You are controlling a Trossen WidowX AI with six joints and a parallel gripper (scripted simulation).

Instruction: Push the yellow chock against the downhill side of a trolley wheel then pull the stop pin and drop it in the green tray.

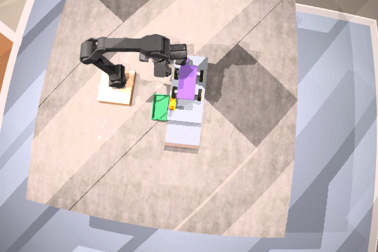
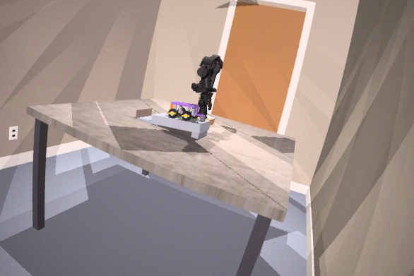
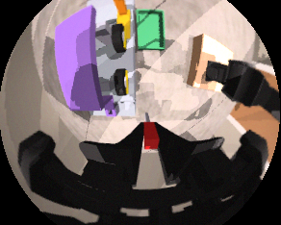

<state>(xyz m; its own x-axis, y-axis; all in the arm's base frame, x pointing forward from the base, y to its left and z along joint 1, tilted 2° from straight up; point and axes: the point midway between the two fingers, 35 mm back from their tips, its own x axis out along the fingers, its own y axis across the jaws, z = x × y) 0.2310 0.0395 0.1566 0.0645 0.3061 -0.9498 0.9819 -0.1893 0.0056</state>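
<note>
The green tray lies 18 cm to the right of my gripper tip, 17 cm below it and 5 cm behind it. Also, from my gripper tip: grey ramp (12 cm below, 11 cm to the right, 8 cm ahead); red-headed stop pin (right at my gripper tip); purple trolley (11 cm to the right, 8 cm ahead, 5 cm below).
</note>
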